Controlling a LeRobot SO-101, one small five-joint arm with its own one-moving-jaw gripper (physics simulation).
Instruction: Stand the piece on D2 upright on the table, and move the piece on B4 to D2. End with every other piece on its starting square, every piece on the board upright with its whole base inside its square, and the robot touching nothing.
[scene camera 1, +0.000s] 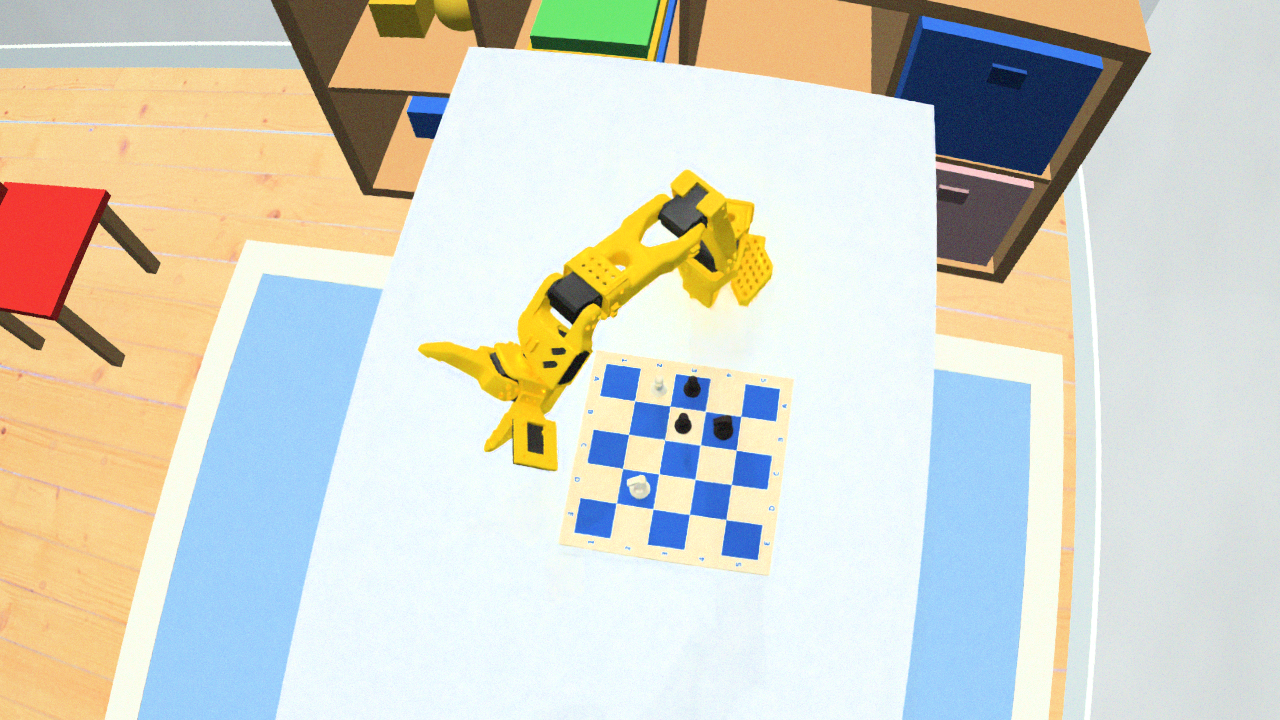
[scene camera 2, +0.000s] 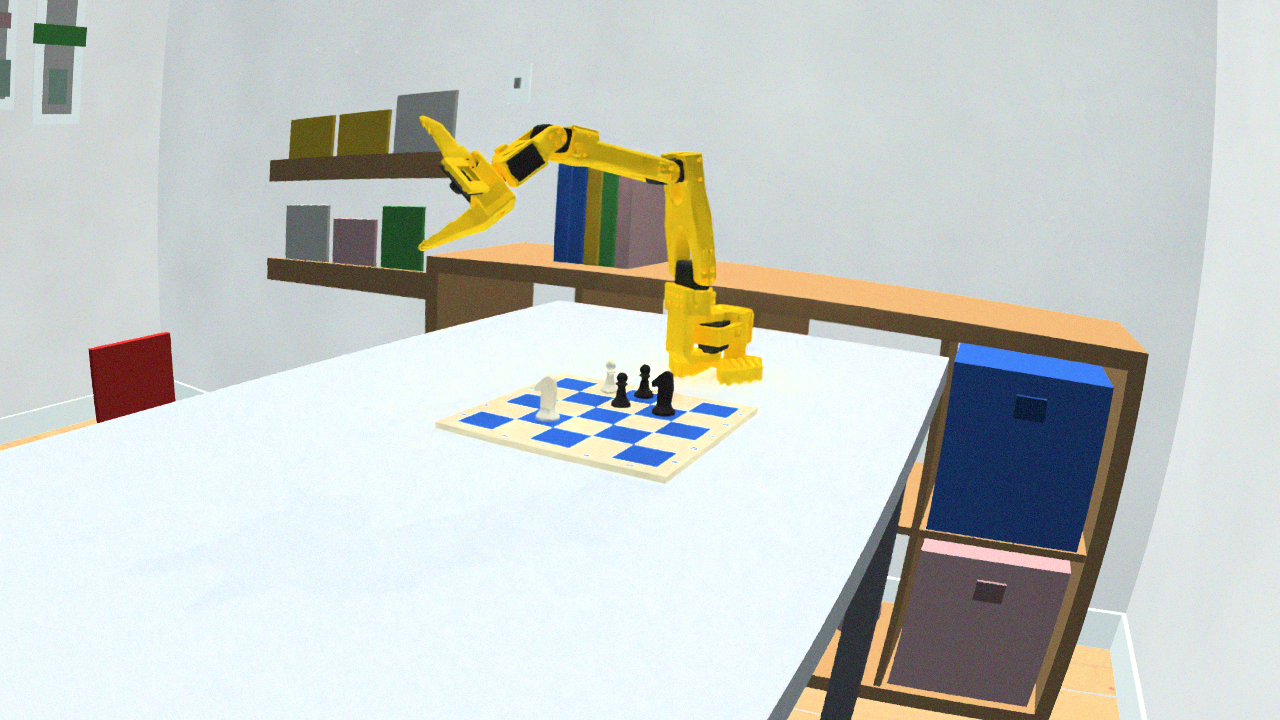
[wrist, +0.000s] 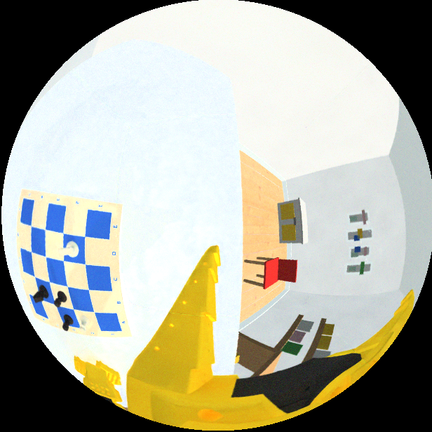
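Pixels of known places: hand at its tool point: (scene camera 1: 486, 446) (scene camera 2: 421, 244); arm's base at its link origin: (scene camera 1: 721, 283) (scene camera 2: 708, 376).
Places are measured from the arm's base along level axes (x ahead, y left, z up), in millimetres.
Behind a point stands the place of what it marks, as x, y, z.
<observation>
The white knight (scene camera 1: 638, 488) {258, -52, 24} (scene camera 2: 547, 400) {258, -50, 23} (wrist: 72, 249) stands upright on D2. The black knight (scene camera 1: 723, 428) {181, 24, 25} (scene camera 2: 663, 394) {181, 25, 25} (wrist: 41, 293) stands upright on B4. Black pawns stand upright on B3 (scene camera 1: 682, 423) {183, -19, 28} (scene camera 2: 621, 390) {182, -17, 22} (wrist: 60, 298) and on A3 (scene camera 1: 691, 386) {141, -15, 28} (scene camera 2: 644, 382) {140, -13, 21} (wrist: 67, 321). A white pawn (scene camera 1: 659, 385) {146, -49, 28} (scene camera 2: 610, 377) {144, -48, 21} (wrist: 84, 323) stands upright on A2. My gripper (scene camera 1: 454, 397) (scene camera 2: 422, 182) (wrist: 313, 270) is wide open and empty, high above the table to the left of the board, touching no piece.
The board (scene camera 1: 675, 494) {254, -14, 6} (scene camera 2: 623, 435) {257, 24, 6} (wrist: 98, 223) lies on the white table (scene camera 1: 501, 626) {423, -167, 0} (scene camera 2: 358, 555) {552, -5, 0} (wrist: 165, 150). My arm's base stands behind the board's row A side. Wooden shelving (scene camera 2: 805, 284) stands behind the table. A red chair (scene camera 1: 44, 250) (scene camera 2: 132, 376) (wrist: 271, 272) stands beyond the table's left edge.
</observation>
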